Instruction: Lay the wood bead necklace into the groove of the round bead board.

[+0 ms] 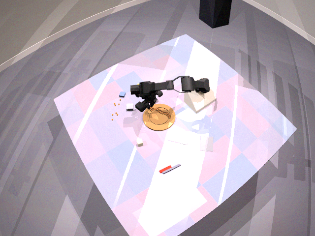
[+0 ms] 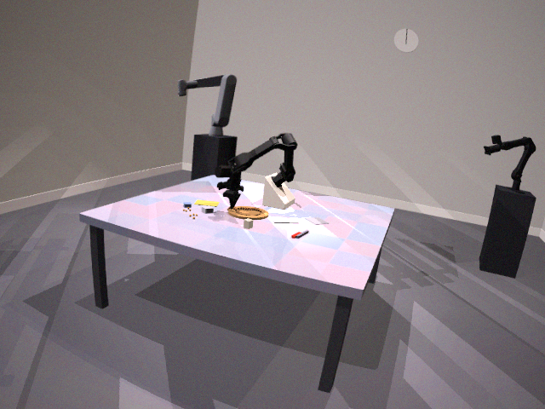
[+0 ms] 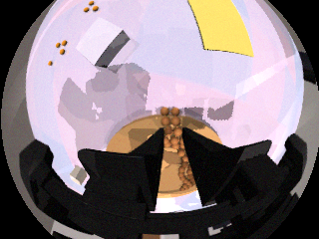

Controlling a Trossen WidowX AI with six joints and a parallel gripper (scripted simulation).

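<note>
The round bead board lies 2 cm behind my gripper tip, 8 cm to the left of it and 1 cm below it. Also, from my gripper tip: white block 11 cm ahead, 8 cm to the right; blue block 11 cm ahead, 20 cm to the right, 1 cm below; yellow sheet 2 cm behind, 17 cm to the right, 2 cm below.
</note>
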